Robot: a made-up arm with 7 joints. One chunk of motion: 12 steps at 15 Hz.
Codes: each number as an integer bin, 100 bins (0 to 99) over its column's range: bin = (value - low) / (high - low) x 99, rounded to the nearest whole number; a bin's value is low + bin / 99 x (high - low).
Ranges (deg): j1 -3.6..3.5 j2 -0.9..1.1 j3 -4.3..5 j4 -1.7..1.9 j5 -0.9..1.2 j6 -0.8..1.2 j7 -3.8..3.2
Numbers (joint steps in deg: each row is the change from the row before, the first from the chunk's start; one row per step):
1: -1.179 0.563 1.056 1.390 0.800 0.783 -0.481
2: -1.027 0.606 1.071 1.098 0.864 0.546 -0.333
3: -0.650 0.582 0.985 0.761 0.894 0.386 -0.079
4: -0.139 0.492 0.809 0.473 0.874 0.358 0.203
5: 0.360 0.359 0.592 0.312 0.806 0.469 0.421
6: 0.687 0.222 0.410 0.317 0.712 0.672 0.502
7: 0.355 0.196 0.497 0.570 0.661 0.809 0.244
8: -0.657 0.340 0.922 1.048 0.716 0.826 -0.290
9: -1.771 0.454 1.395 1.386 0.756 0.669 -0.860
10: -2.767 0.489 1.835 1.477 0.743 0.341 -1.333
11: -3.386 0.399 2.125 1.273 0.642 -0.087 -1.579
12: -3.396 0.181 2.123 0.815 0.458 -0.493 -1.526
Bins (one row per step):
1: 34 72 57 85 80 78 47
2: 36 75 57 77 83 67 49
3: 41 73 56 68 85 59 53
4: 48 69 54 60 84 57 57
5: 55 62 52 55 80 63 60
6: 60 56 50 55 76 73 61
7: 55 54 51 62 74 80 57
8: 41 61 56 76 76 80 50
9: 26 67 61 85 78 73 42
10: 12 69 65 87 77 56 35
11: 3 64 68 82 73 35 31
12: 3 54 68 69 64 15 32

